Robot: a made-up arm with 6 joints.
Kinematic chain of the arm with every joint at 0, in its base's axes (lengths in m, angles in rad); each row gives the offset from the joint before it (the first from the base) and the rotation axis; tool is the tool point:
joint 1: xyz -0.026 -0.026 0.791 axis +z
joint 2: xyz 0.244 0 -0.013 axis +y
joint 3: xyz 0 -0.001 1.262 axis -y
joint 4: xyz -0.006 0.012 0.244 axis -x
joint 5: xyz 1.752 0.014 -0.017 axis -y
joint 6: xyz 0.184 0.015 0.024 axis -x
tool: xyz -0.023 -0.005 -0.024
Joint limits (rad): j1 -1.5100..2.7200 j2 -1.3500..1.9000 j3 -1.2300..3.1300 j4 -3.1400..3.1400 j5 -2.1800..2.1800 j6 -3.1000..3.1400
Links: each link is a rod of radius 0.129 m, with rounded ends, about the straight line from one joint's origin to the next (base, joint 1, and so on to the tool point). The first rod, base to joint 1, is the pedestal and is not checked.
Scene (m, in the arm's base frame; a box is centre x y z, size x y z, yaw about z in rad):
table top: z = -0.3
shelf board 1: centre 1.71 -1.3 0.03 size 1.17 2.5 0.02 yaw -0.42
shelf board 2: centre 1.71 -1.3 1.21 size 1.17 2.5 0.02 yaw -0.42
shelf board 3: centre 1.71 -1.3 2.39 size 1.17 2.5 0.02 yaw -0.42
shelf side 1: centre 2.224 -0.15 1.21 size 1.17 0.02 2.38 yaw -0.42
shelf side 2: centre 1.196 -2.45 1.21 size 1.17 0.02 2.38 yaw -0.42
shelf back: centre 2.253 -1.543 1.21 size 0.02 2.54 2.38 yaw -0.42
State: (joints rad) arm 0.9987 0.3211 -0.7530 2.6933 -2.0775 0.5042
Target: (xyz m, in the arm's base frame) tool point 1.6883 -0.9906 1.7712
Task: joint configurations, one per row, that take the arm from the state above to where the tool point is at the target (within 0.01 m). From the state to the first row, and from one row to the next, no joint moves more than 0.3 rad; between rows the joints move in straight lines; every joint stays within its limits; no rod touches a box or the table.
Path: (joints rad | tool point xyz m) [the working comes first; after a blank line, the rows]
Joints at the target: -0.4706 0.0177 -0.3608 2.6141 -2.0399 0.4982
Straight joint move there: touches shelf board 2, shelf side 1.

1: 0.7462 0.1331 -0.7862 2.6717 -2.0946 0.4992 | 1.2909 1.0925 0.9312
2: 0.4936 -0.0549 -0.8193 2.6501 -2.1117 0.4942 | 1.4531 0.6845 1.1559
3: 0.2411 -0.2428 -0.8525 2.6286 -2.1288 0.4893 | 1.4682 0.2618 1.3558
4: -0.0114 -0.4308 -0.8856 2.6070 -2.1458 0.4843 | 1.3464 -0.1211 1.5271
5: -0.2639 -0.6188 -0.9188 2.5854 -2.1629 0.4793 | 1.1176 -0.4194 1.6661
6: -0.5165 -0.8068 -0.9520 2.5638 -2.1800 0.4743 | 0.8249 -0.6051 1.7711
7: -0.5012 -0.5319 -0.7549 2.5806 -2.1333 0.4823 | 1.0817 -0.7279 1.8573
8: -0.4859 -0.2571 -0.5578 2.5973 -2.0866 0.4903 | 1.3765 -0.8606 1.8605
9: -0.4706 0.0177 -0.3608 2.6141 -2.0399 0.4982 | 1.6883 -0.9906 1.7712

